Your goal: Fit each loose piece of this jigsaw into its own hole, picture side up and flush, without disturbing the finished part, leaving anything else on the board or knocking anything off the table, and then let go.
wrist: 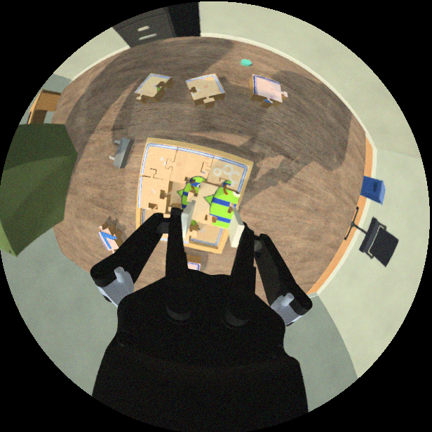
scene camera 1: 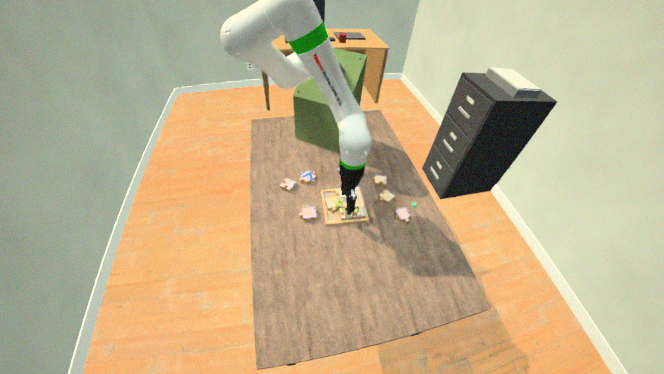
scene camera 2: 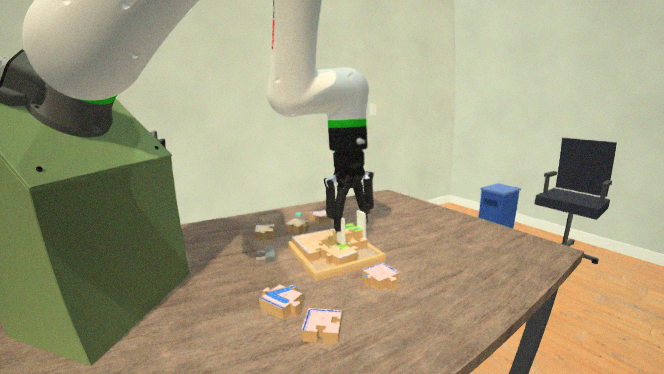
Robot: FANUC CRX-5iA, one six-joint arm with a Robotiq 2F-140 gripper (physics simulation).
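Observation:
My gripper (scene camera 1: 349,202) (scene camera 2: 351,232) (wrist: 211,211) points down over the wooden jigsaw board (scene camera 1: 346,222) (scene camera 2: 350,266) (wrist: 190,145). It is shut on a green-and-blue pictured piece (scene camera 2: 354,230) (wrist: 223,205), picture side up, higher than the joined pieces. Whether it touches the board is hidden. The joined part (wrist: 161,161) (scene camera 2: 311,241) fills the board's far left. Loose pink-topped pieces (scene camera 1: 308,212) (scene camera 2: 381,276) (wrist: 267,90), a blue-striped one (scene camera 1: 308,176) (scene camera 2: 281,299) (wrist: 109,238) and tan ones (scene camera 1: 386,195) (scene camera 2: 297,225) (wrist: 205,89) lie around the board.
A small grey object (scene camera 2: 266,255) (wrist: 121,152) lies between the board and the green robot base (scene camera 1: 320,120) (scene camera 2: 115,240) (wrist: 37,185). A teal disc (scene camera 1: 414,204) (scene camera 2: 298,214) (wrist: 246,62) lies beyond the loose pieces on the brown table (scene camera 1: 345,300) (scene camera 2: 440,300).

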